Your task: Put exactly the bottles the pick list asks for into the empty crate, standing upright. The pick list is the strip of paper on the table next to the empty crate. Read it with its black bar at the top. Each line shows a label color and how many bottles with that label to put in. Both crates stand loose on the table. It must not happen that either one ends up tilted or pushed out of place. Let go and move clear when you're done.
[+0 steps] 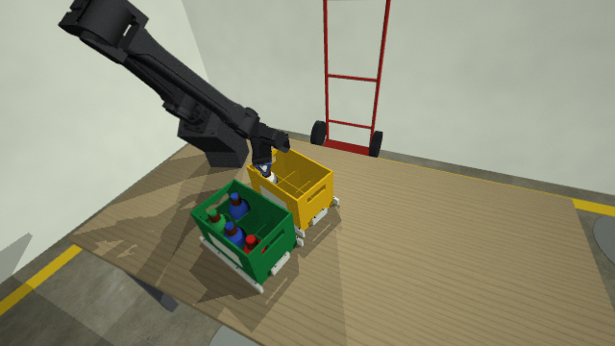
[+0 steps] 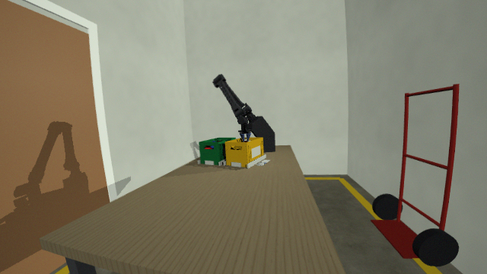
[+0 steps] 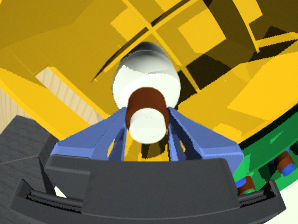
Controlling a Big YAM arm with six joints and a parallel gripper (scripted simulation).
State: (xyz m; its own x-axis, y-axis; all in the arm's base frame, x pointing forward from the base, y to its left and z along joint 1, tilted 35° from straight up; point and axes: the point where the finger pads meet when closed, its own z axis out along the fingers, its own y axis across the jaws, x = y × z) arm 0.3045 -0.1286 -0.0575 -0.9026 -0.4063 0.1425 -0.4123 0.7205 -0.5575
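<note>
Now: hand 6 cm above the white-labelled bottle. Round my hand: green crate: 2 cm ahead, 23 cm to the right, 7 cm below; then pick list: 15 cm ahead, 13 cm to the left, 15 cm below; then yellow crate: 10 cm ahead, 7 cm below.
</note>
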